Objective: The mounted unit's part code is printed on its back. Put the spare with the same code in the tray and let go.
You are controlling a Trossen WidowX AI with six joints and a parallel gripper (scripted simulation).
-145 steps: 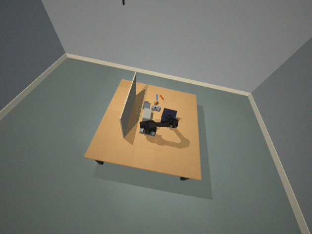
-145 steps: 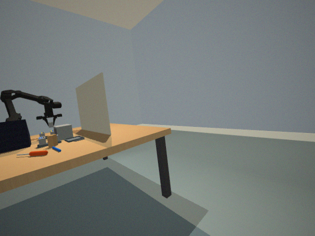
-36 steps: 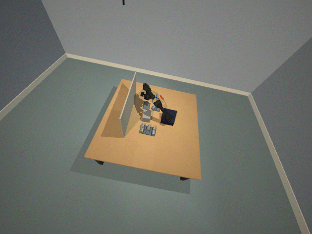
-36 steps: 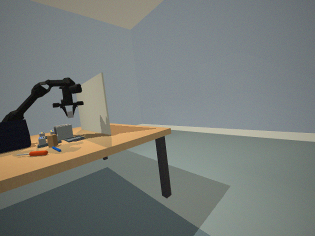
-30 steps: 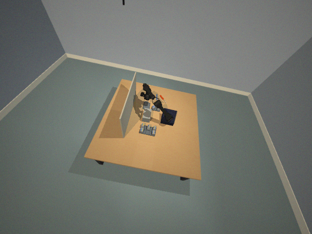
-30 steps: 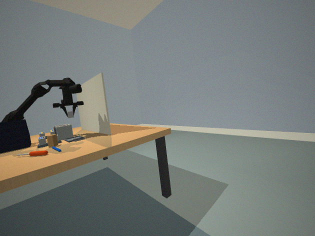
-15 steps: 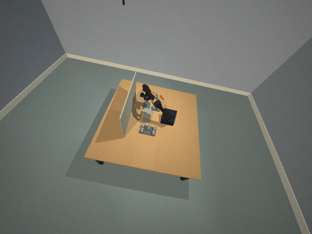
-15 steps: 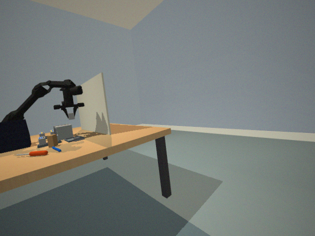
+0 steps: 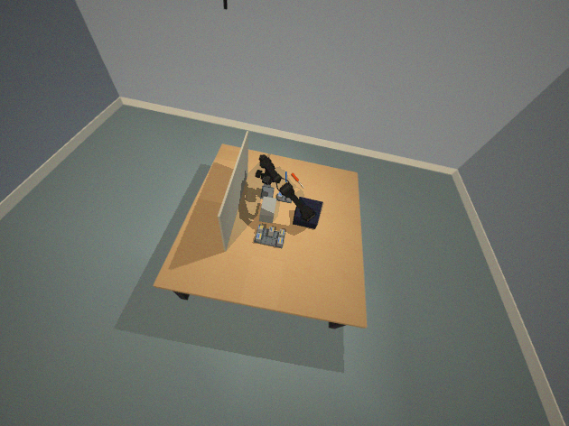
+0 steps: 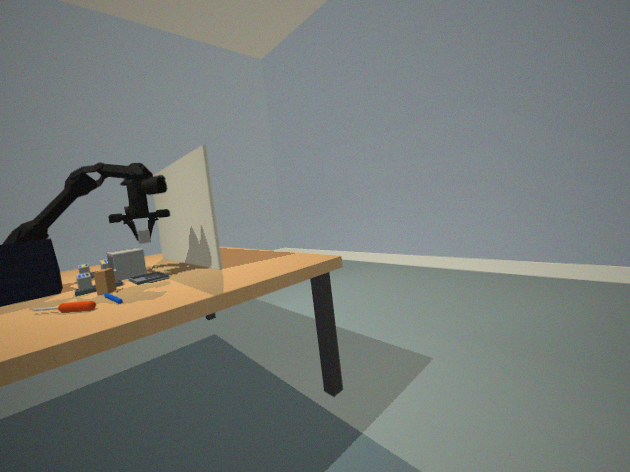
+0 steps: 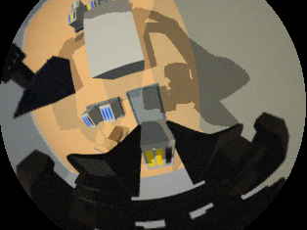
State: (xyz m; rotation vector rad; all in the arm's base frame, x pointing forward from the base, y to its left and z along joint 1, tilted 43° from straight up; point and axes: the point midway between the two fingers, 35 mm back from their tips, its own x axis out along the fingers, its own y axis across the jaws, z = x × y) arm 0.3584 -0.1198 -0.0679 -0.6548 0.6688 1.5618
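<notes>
Now: gripper tip 14 cm above the dark-rimmed flat tray and 2 cm to the left of it. Round my gripper tip: blue marker 23 cm to the right, 13 cm below, 11 cm behind; then beige panel 20 cm to the left, 16 cm ahead, 8 cm above; then mounted unit 17 cm to the left, 9 cm below, 7 cm behind.
</notes>
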